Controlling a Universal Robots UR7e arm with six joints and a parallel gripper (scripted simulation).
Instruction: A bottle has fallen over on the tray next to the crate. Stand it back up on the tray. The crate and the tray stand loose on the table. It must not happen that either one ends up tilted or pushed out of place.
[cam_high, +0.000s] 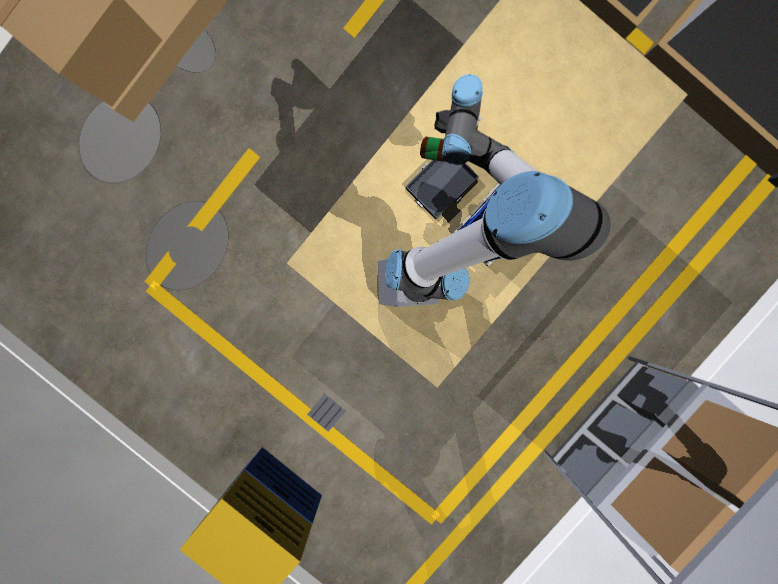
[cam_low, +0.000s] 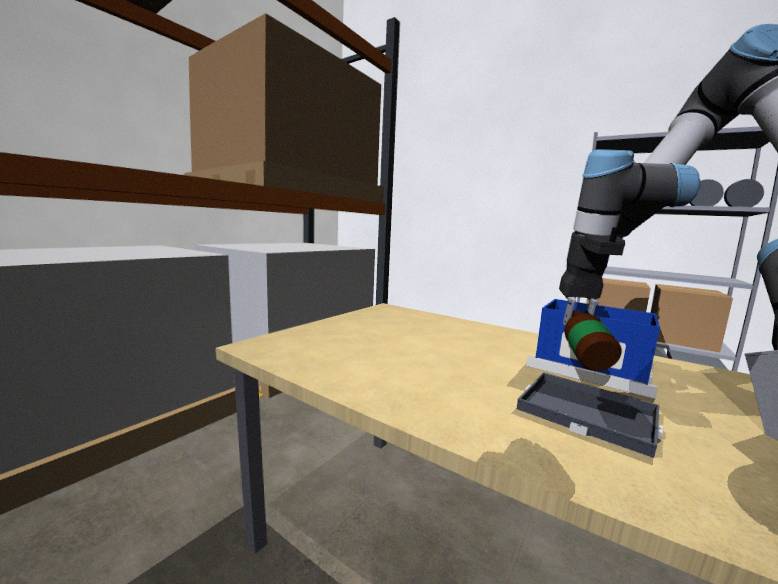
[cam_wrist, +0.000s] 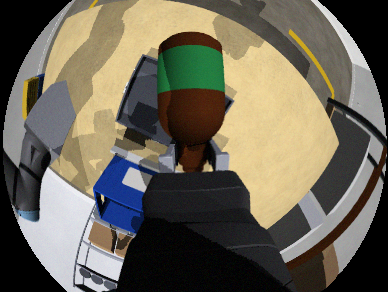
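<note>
Now: hand 20 mm past the bottle, 40 mm to the right of it and 20 mm above it. The rest, counted from my hand: dark grey tray 50 mm behind, 10 mm to the right, 190 mm below; blue crate 40 mm behind, 300 mm to the right, 120 mm below.
</note>
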